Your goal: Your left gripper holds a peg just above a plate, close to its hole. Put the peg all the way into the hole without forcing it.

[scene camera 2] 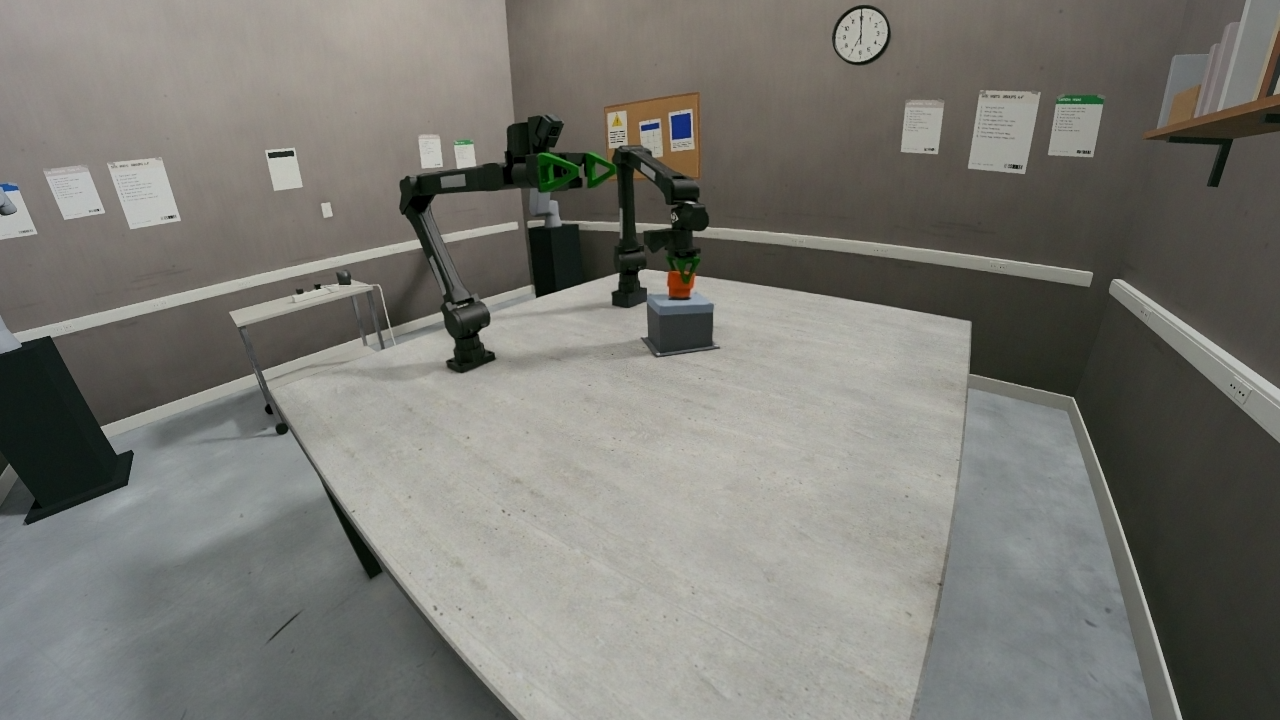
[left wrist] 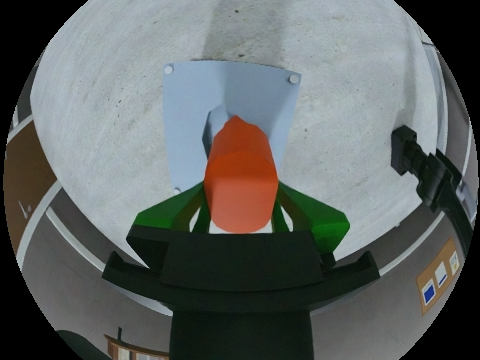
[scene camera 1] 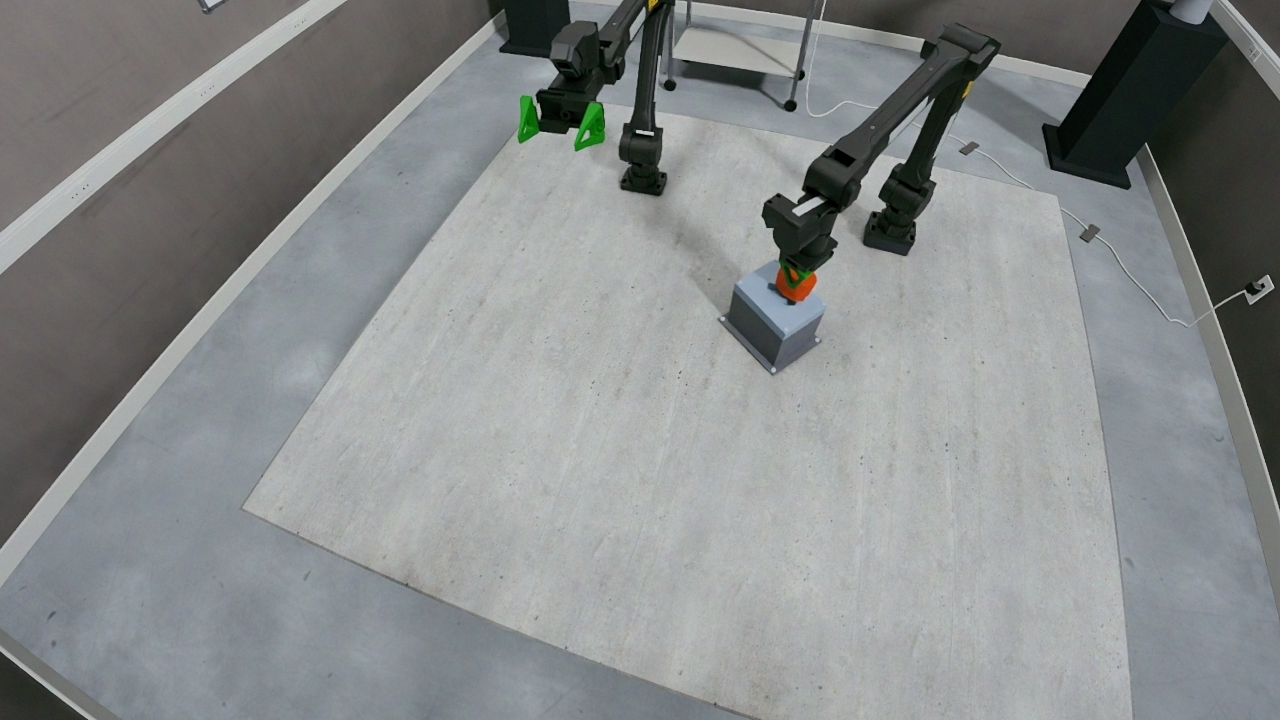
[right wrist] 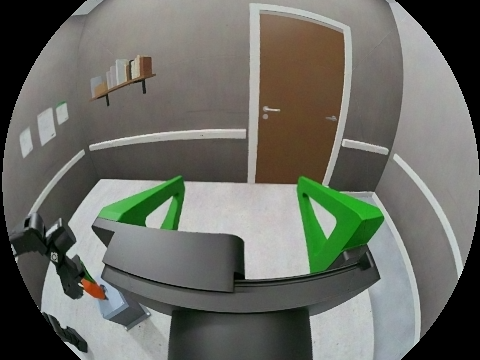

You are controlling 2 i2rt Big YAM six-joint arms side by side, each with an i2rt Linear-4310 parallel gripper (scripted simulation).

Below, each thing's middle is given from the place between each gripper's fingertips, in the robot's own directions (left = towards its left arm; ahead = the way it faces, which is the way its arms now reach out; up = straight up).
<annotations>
Now: the orange peg (scene camera 1: 803, 289) 20 mm below my left hand (scene camera 1: 797, 281) and 10 mm to the right of it.
Right now the orange peg is 430 mm to the left of my right hand (scene camera 1: 546, 144), 320 mm below it and 130 mm behind it.
</annotations>
